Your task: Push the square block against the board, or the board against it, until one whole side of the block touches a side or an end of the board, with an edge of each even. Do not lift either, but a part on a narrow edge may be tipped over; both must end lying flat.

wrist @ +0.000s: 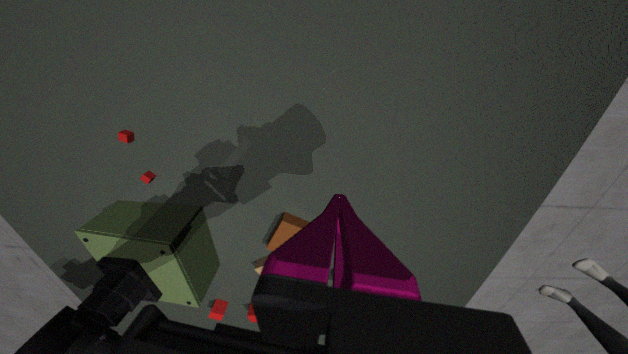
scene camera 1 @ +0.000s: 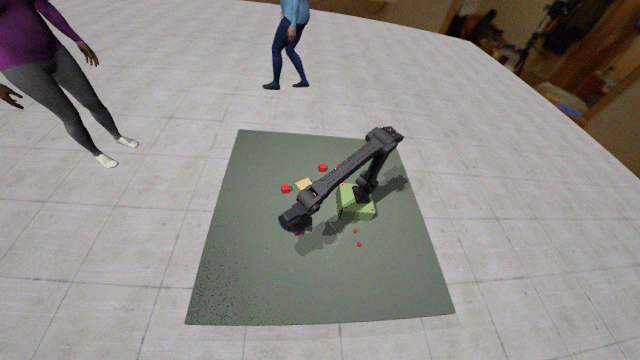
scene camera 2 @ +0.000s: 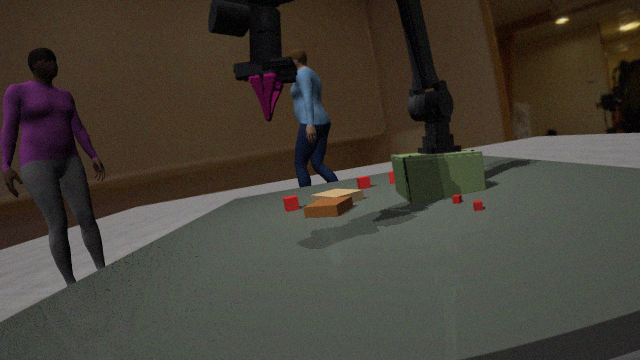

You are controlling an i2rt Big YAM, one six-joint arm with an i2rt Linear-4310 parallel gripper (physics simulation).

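Places are measured from the arm's base along level axes (x ahead, y left, z up), in millimetres.
Pixels of known places: gripper, between the fingertips: (wrist: pixel 338 201) (scene camera 1: pixel 296 234) (scene camera 2: pixel 268 120); arm's base, origin of its link: (wrist: pixel 134 277) (scene camera 1: pixel 360 195) (scene camera 2: pixel 438 152).
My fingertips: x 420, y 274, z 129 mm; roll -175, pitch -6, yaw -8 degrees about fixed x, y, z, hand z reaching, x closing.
Note:
Ahead of a thing's pixels: the offset from my fingertips to its top centre. Level surfaces: height alone.
A light tan flat piece @[121 mm back, 394 mm right, 204 mm down] (scene camera 1: pixel 303 184) (scene camera 2: pixel 345 193) (wrist: pixel 259 269) and an orange-brown flat piece @[87 mm back, 261 mm right, 204 mm down] (scene camera 2: pixel 328 207) (wrist: pixel 287 232) lie flat, close together. In scene camera 2 the orange-brown piece is in front of the tan one; whether their sides touch or their edges are even I cannot tell. Which is the square block and which the board is not certain. The arm hides the orange-brown piece in scene camera 1, and the gripper covers parts of both in the wrist view. My gripper (scene camera 1: pixel 298 233) (scene camera 2: pixel 269 119) (wrist: pixel 338 201) has magenta fingers, is shut and empty, and hangs well above the mat, clear of both pieces.
The arm's base stands on a green box (scene camera 1: pixel 358 214) (scene camera 2: pixel 440 175) (wrist: pixel 175 280). Red cubes lie around: one @[21 mm ahead, 403 mm right, 192 mm down] (scene camera 1: pixel 285 188) (scene camera 2: pixel 291 203) beside the tan piece, another @[243 mm back, 571 mm right, 192 mm down] (scene camera 1: pixel 322 167) (scene camera 2: pixel 363 182) behind, and two small ones @[366 mm back, 5 mm right, 217 mm down] (scene camera 1: pixel 359 244) (scene camera 2: pixel 478 205) (wrist: pixel 126 136) near the box. All are on the mat @[232 mm down] (scene camera 1: pixel 250 280).

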